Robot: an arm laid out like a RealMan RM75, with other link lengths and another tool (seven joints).
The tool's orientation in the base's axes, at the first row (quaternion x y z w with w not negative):
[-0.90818 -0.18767 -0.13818 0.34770]
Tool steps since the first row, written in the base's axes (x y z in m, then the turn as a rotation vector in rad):
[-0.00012 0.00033 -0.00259 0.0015 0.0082 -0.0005]
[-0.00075 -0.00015 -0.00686 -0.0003 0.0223 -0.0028]
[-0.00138 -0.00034 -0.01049 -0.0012 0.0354 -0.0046]
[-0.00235 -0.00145 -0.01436 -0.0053 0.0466 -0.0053]
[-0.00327 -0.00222 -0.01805 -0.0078 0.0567 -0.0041]
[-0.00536 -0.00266 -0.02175 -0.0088 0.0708 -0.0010]
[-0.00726 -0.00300 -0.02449 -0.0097 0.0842 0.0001]
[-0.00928 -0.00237 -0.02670 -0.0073 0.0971 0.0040]
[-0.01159 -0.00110 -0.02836 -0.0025 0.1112 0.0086]
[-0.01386 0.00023 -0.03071 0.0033 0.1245 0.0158]
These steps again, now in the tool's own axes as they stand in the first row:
[-0.00101 0.00122 0.00208 0.0032 -0.0047 0.0061]
[-0.00332 0.00375 0.00475 0.0041 -0.0138 0.0172]
[-0.00532 0.00571 0.00715 0.0058 -0.0222 0.0274]
[-0.00793 0.00829 0.00907 0.0047 -0.0313 0.0350]
[-0.01034 0.01056 0.01109 0.0054 -0.0400 0.0408]
[-0.01373 0.01210 0.01320 0.0091 -0.0520 0.0480]
[-0.01655 0.01309 0.01471 0.0120 -0.0622 0.0563]
[-0.01904 0.01305 0.01649 0.0188 -0.0723 0.0626]
[-0.02142 0.01213 0.01827 0.0283 -0.0826 0.0695]
[-0.02401 0.01159 0.02060 0.0394 -0.0933 0.0741]

